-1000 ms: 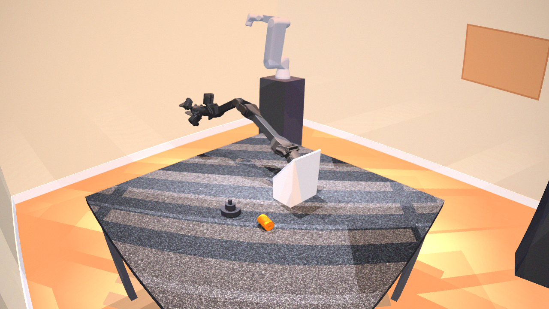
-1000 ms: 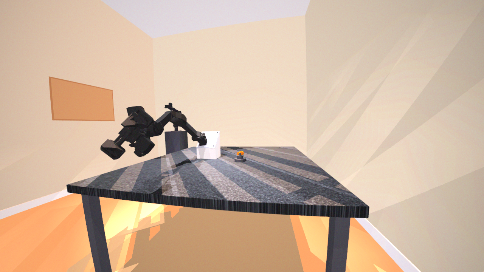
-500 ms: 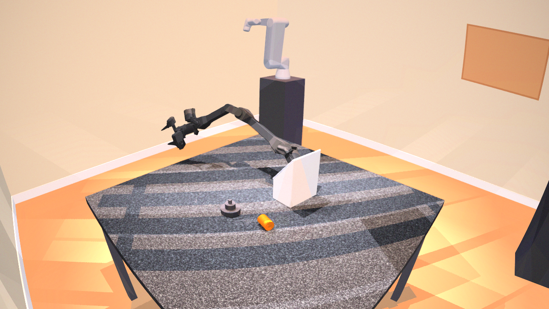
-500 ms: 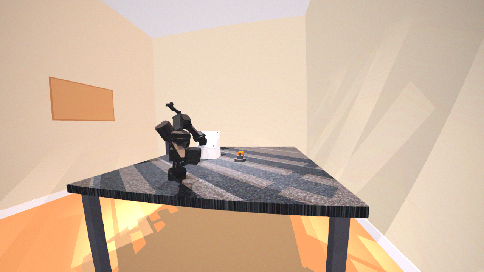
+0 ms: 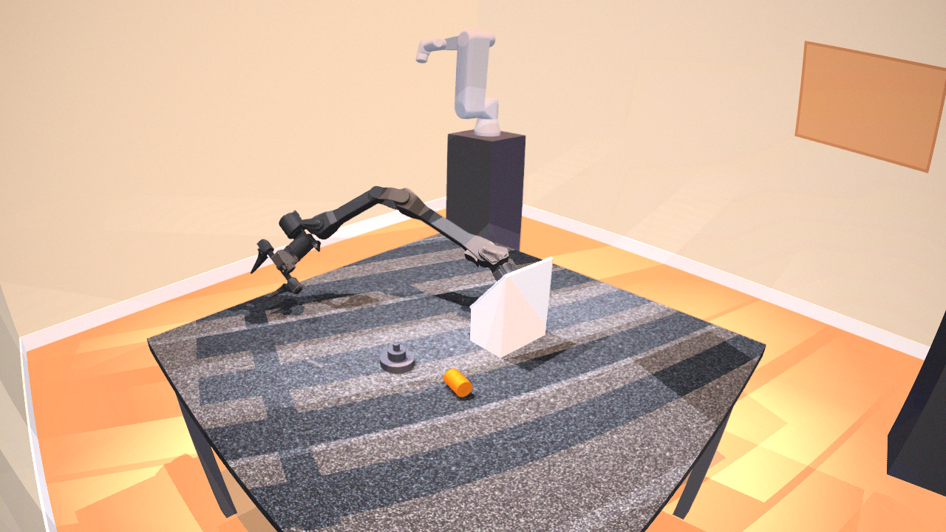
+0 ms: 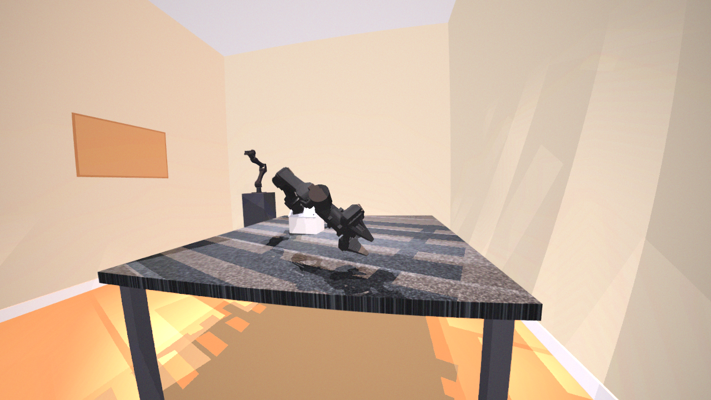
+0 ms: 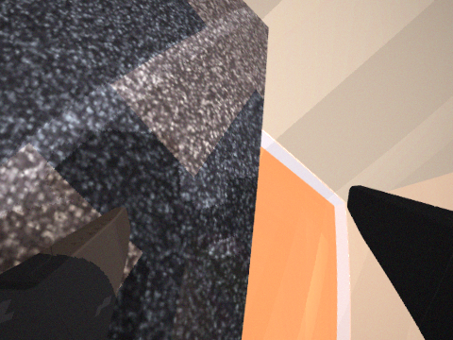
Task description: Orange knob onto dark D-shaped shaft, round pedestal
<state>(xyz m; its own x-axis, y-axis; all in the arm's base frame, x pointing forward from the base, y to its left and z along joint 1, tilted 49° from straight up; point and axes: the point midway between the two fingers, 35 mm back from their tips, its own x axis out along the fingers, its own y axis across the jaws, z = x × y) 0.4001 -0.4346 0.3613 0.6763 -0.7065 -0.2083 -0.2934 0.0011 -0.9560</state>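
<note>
My gripper tip is 650 mm to the right of the orange knob, 130 mm past it and 70 mm above it. The rest, counted from my gripper tip: round pedestal 470 mm to the left, 110 mm behind, 60 mm below.
</note>
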